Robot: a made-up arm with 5 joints. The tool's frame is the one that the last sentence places.
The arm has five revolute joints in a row. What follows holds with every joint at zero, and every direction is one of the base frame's. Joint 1 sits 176.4 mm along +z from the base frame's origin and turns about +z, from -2.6 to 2.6 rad. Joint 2 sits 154.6 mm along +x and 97.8 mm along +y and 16.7 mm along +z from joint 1 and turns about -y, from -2.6 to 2.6 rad. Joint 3 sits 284.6 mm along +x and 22.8 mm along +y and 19.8 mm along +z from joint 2 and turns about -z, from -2.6 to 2.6 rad. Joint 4 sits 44.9 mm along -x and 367.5 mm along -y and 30.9 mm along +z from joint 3 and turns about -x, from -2.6 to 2.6 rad. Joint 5 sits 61.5 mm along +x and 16.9 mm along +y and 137.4 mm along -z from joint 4 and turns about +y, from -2.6 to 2.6 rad. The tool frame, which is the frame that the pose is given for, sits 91 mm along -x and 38.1 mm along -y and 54.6 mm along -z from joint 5; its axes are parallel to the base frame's.
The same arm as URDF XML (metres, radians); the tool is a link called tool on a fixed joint. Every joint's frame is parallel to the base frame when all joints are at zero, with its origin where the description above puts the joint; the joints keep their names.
<robot name="arm">
<joint name="joint 1" type="revolute"><parent link="base_link"/><child link="link1"/><origin xyz="0 0 0.1764" rpy="0 0 0"/><axis xyz="0 0 1"/><limit lower="-2.6" upper="2.6"/></joint>
<joint name="joint 2" type="revolute"><parent link="link1"/><child link="link2"/><origin xyz="0.1546 0.0978 0.0167" rpy="0 0 0"/><axis xyz="0 -1 0"/><limit lower="-2.6" upper="2.6"/></joint>
<joint name="joint 3" type="revolute"><parent link="link2"/><child link="link3"/><origin xyz="0.2846 0.0228 0.0198" rpy="0 0 0"/><axis xyz="0 0 -1"/><limit lower="-2.6" upper="2.6"/></joint>
<joint name="joint 4" type="revolute"><parent link="link3"/><child link="link4"/><origin xyz="-0.0449 -0.3675 0.0309" rpy="0 0 0"/><axis xyz="-1 0 0"/><limit lower="-2.6" upper="2.6"/></joint>
<joint name="joint 5" type="revolute"><parent link="link4"/><child link="link5"/><origin xyz="0.0615 0.0169 -0.1374" rpy="0 0 0"/><axis xyz="0 1 0"/><limit lower="-2.6" upper="2.6"/></joint>
<joint name="tool_joint" type="fixed"><parent link="link5"/><child link="tool"/><origin xyz="-0.091 -0.0381 -0.0546" rpy="0 0 0"/></joint>
<link name="base_link"/>
<link name="link1"/>
<link name="link2"/>
<link name="link3"/>
<link name="link4"/>
<link name="link5"/>
<link name="tool"/>
</robot>

